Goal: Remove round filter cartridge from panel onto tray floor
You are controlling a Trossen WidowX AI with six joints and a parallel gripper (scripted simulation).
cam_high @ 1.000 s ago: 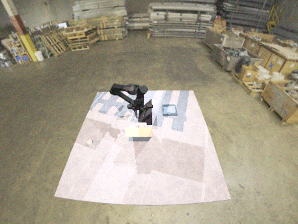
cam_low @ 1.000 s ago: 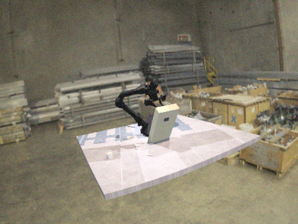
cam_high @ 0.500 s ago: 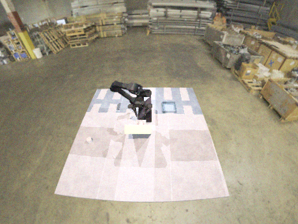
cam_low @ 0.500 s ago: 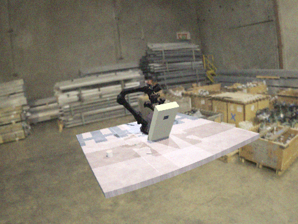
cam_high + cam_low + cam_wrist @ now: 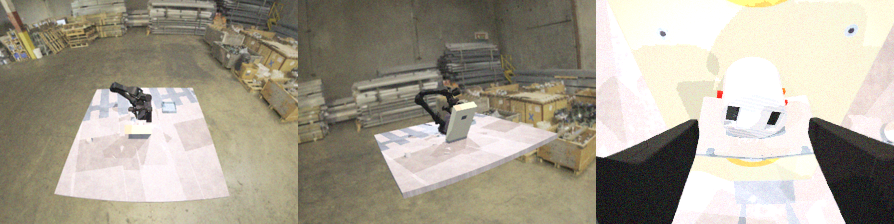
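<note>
The round filter cartridge lies 2 cm ahead of my gripper tip and 3 cm below it. From my gripper tip the other things lie so: tray (31 cm behind, 31 cm to the left, 19 cm below); then service panel (6 cm ahead, 1 cm to the right, 5 cm below).
</note>
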